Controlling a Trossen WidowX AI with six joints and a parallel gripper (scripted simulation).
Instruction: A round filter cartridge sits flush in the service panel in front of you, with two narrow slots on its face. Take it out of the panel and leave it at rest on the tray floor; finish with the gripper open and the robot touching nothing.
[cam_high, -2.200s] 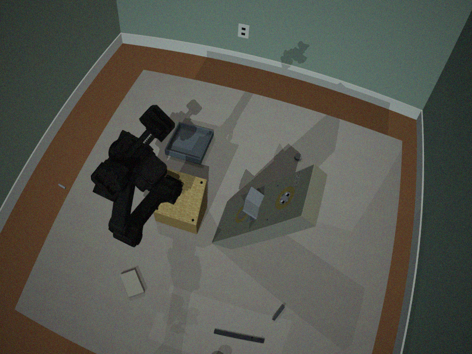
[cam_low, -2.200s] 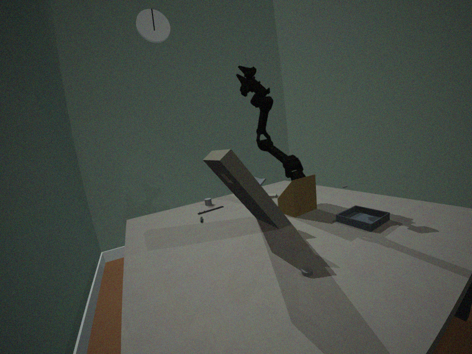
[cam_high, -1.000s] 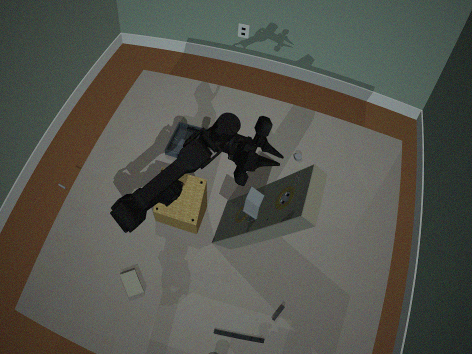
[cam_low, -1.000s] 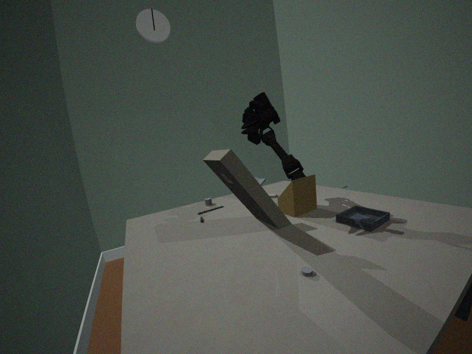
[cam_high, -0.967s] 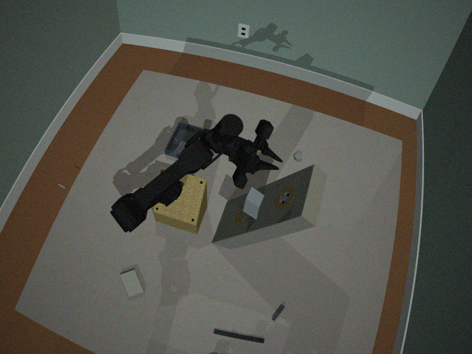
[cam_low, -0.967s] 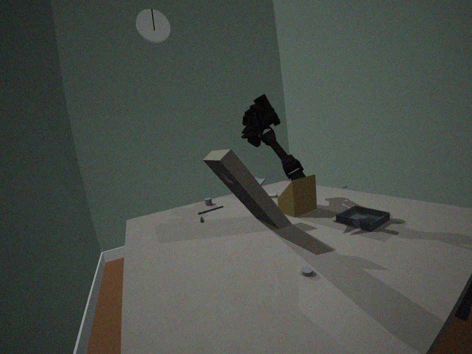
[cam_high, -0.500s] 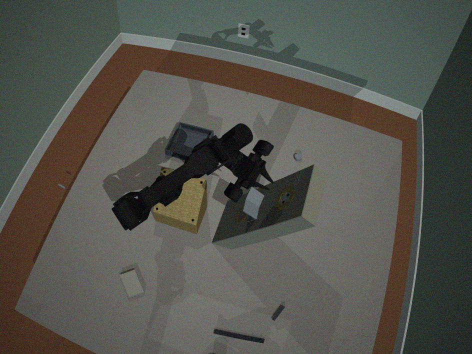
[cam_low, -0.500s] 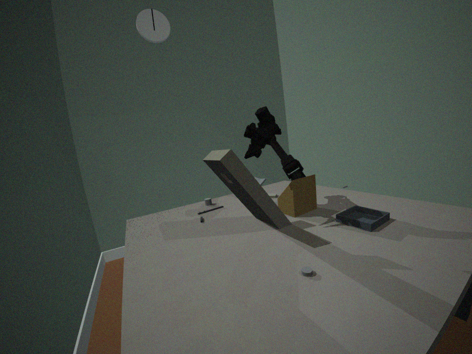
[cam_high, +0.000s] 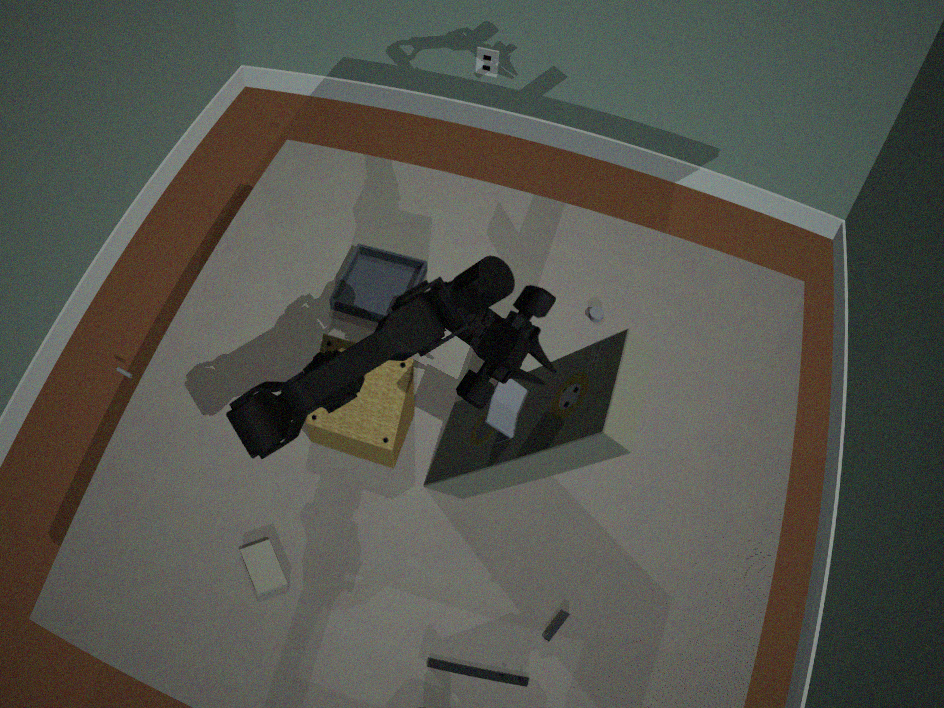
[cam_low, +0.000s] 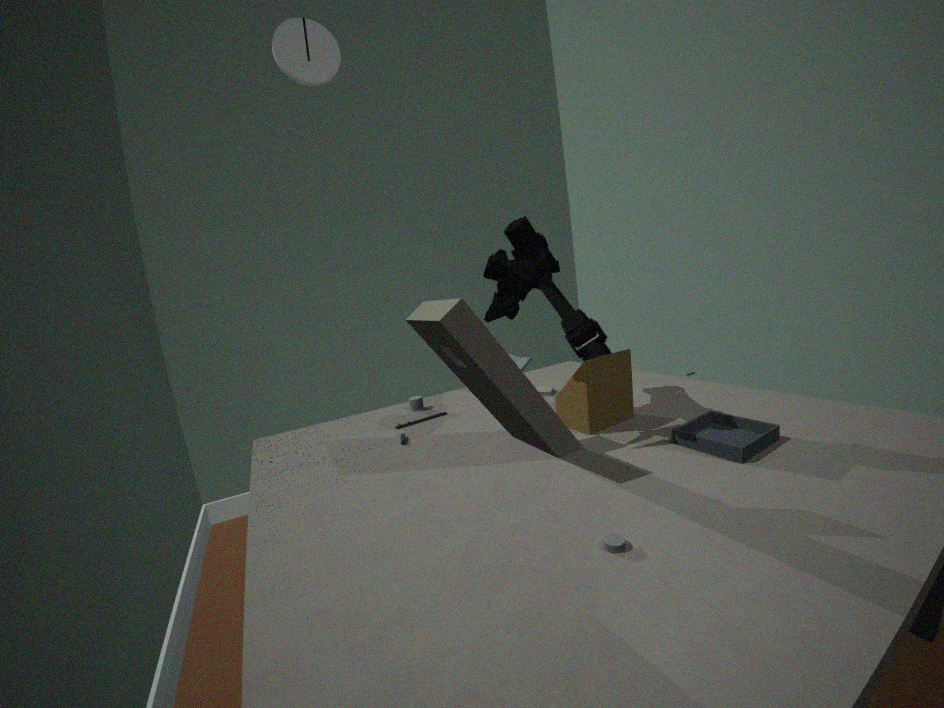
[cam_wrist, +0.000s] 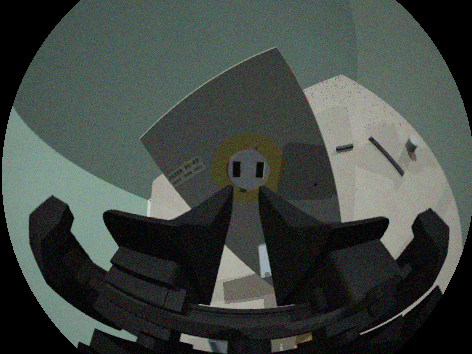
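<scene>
Right now the round filter cartridge is 5 cm ahead of my gripper tip and 4 cm below it. Round my gripper tip: blue-grey tray 41 cm behind, 23 cm to the left, 30 cm below; white block 32 cm behind, 39 cm to the right, 30 cm below; short dark bar 17 cm ahead, 26 cm to the right, 31 cm below.
</scene>
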